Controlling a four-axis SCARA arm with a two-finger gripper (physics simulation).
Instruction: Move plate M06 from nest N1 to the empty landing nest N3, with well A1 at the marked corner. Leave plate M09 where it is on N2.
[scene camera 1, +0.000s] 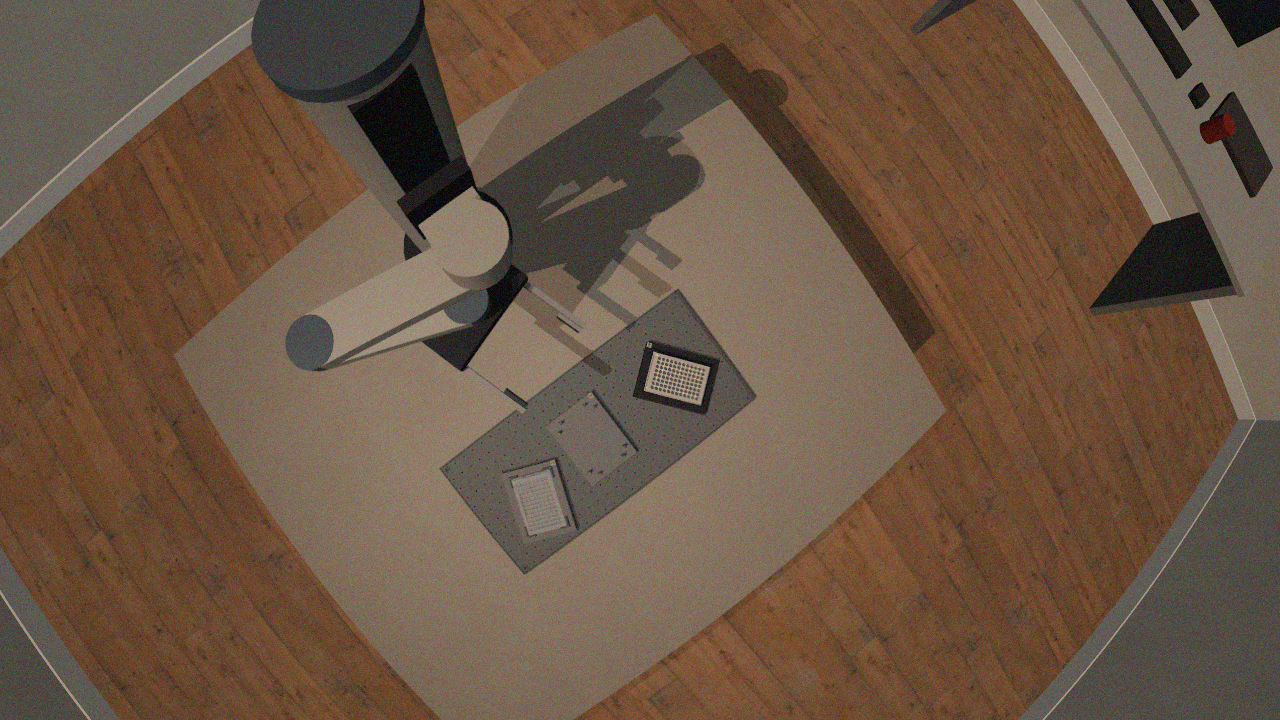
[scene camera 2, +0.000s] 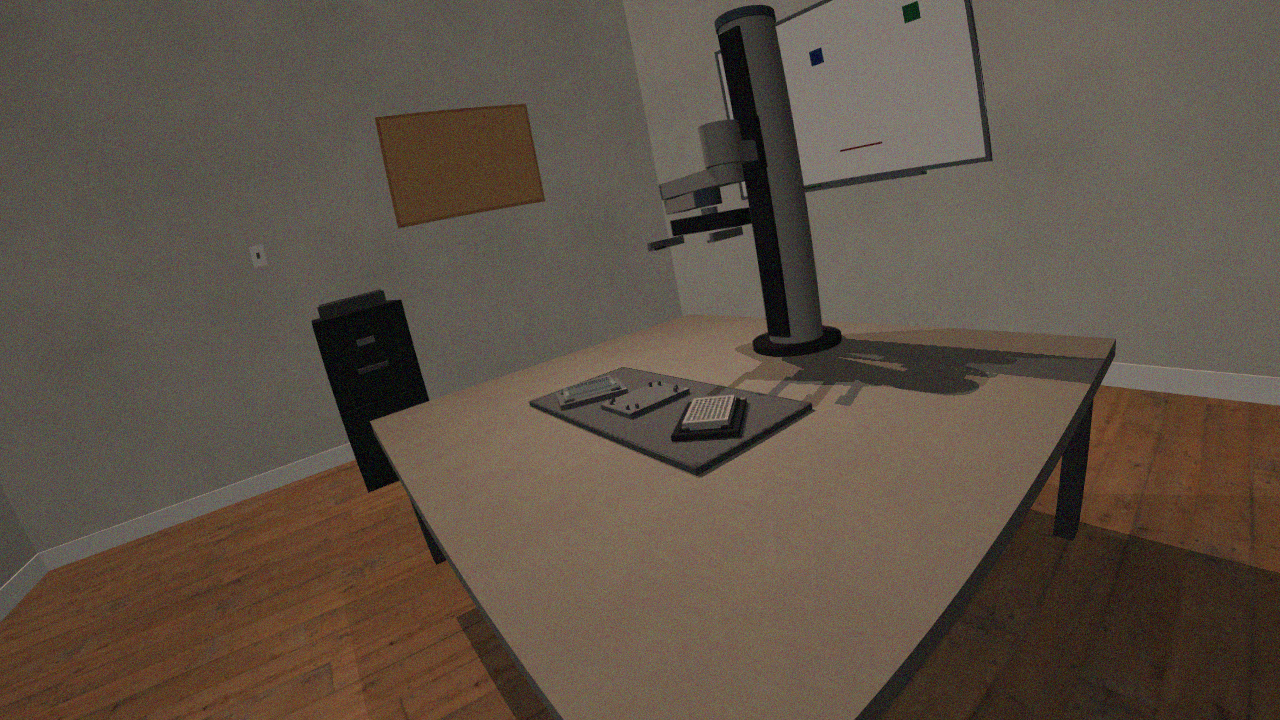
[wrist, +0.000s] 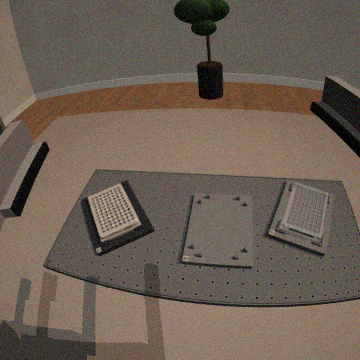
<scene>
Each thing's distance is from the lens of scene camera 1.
my gripper (scene camera 1: 554, 369): 1.00 m
white well plate (scene camera 1: 668, 376): 1.33 m
dark grey pegboard plate (scene camera 1: 660, 434): 1.35 m
</scene>
